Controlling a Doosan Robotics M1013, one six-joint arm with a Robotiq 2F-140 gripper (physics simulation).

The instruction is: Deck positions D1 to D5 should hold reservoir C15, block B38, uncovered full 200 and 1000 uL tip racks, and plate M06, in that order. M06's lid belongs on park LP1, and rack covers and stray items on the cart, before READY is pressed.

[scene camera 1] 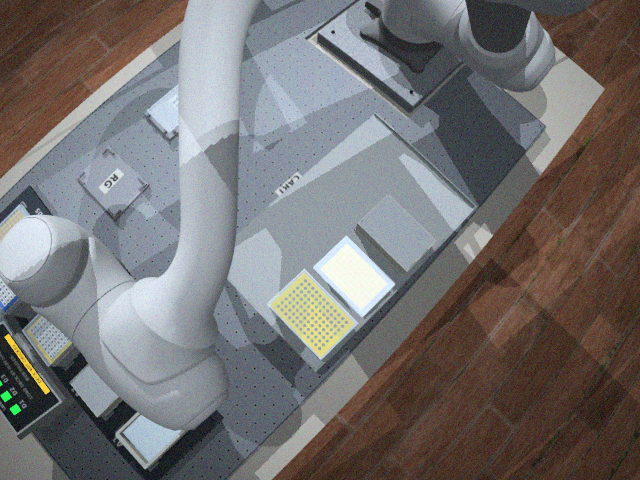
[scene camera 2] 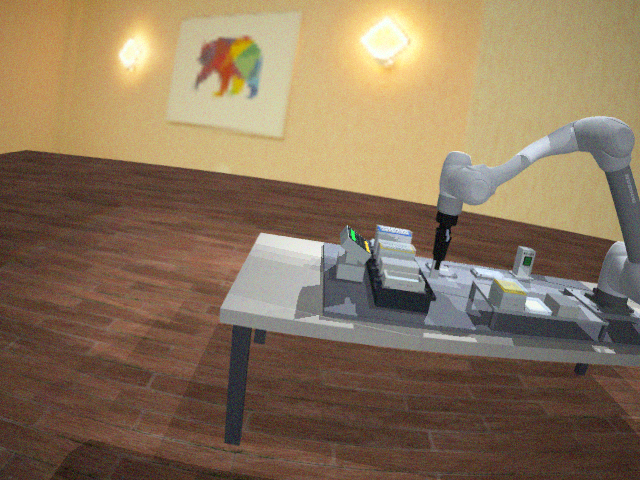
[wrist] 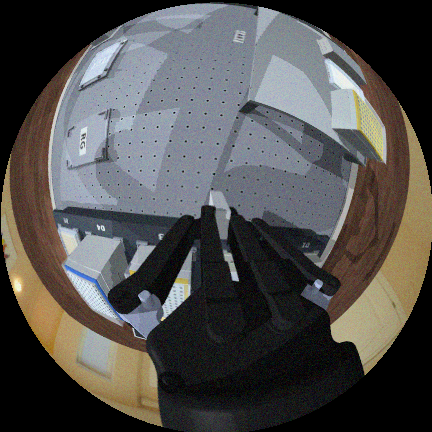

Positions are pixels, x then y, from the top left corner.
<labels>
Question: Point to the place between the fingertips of my gripper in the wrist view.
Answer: At 214,201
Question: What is my gripper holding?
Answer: Nothing.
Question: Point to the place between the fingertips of my gripper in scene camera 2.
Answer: At 433,278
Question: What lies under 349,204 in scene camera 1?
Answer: A cart tray.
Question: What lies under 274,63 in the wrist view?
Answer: A cart tray.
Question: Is my gripper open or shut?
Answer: Shut.
</labels>
